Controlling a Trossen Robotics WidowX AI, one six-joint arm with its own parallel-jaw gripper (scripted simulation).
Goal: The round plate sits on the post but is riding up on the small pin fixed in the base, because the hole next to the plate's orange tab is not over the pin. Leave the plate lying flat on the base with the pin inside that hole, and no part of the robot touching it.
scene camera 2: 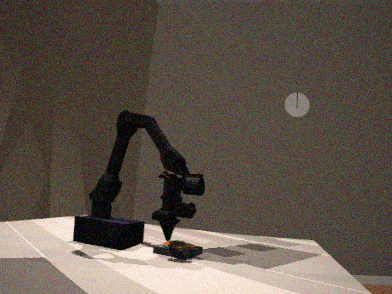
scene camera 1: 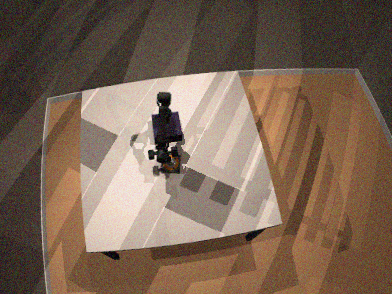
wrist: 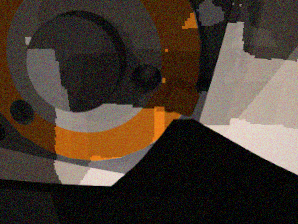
Labels:
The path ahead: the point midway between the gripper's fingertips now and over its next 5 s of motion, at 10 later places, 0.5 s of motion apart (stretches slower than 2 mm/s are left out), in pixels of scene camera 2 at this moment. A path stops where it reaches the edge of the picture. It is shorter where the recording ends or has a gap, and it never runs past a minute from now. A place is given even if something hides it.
The gripper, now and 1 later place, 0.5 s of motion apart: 167,240; 169,230

